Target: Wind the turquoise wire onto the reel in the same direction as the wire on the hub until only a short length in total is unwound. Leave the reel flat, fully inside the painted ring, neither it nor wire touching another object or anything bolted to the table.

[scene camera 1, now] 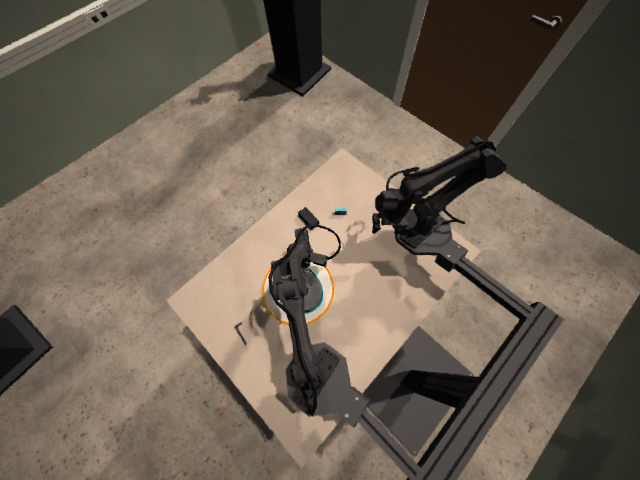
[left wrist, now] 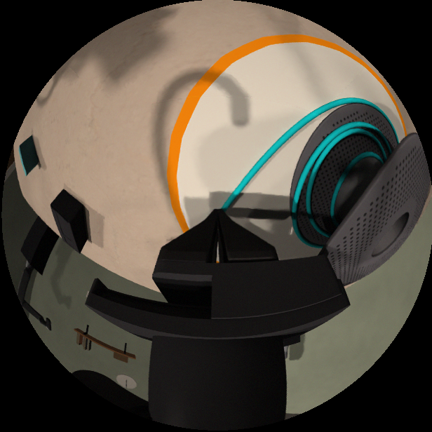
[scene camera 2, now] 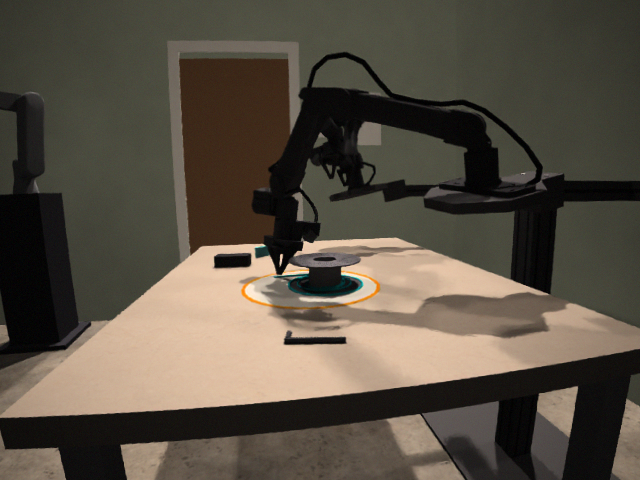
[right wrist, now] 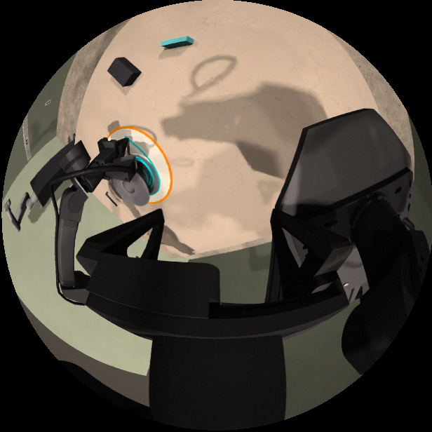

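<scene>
The reel lies flat, lower flange down, inside the orange painted ring. Turquoise wire loops loosely round the hub and lower flange; a free length runs off across the white disc. My left gripper is shut, its tips low at the wire's free end, which they hide in the left wrist view. I see no wire plainly between the fingers. My right gripper is open and empty, away from the reel.
A dark block and a turquoise block lie outside the ring. A black L-shaped key lies on its other side.
</scene>
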